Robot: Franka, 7 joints.
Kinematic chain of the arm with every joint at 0, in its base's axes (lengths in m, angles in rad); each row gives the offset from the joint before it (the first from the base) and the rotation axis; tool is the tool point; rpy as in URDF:
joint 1: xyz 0 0 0.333 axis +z
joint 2: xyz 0 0 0 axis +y
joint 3: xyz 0 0 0.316 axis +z
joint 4: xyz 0.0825 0 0 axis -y
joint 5: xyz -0.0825 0 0.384 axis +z
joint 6: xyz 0 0 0 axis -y
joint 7: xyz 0.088 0 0 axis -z
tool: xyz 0 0 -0.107 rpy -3.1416 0 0
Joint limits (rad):
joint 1: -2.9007..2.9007
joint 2: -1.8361..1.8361
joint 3: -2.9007..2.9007
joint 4: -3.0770..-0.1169
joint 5: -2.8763..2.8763
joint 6: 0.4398..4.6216
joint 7: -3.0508..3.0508
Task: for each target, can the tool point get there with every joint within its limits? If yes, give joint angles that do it. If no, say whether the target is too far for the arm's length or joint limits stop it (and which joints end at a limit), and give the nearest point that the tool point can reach.
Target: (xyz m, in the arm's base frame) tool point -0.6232 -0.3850 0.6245
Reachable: yes | joints -0.0320 -0.9238 -1.8920 -0.7649 -0.0081 1.7393 -2.3446
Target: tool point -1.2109 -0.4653 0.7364
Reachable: no: too far | nearest point -0.7647 -0.2938 0.5877 | short by 0.501 m
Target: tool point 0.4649 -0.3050 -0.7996
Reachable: no: too far | nearest point 0.3571 -0.2343 -0.3409 | short by 0.476 m
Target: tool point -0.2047 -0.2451 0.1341
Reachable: yes | joints -0.1444 -0.4517 -2.3236 -2.5914 0.1913 1.9475 1.7348
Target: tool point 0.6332 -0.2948 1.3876
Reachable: no: too far | nearest point 0.4294 -0.1999 1.0482 | short by 0.407 m
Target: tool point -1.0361 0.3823 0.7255
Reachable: no: too far | nearest point -0.7584 0.2798 0.6203 | short by 0.314 m
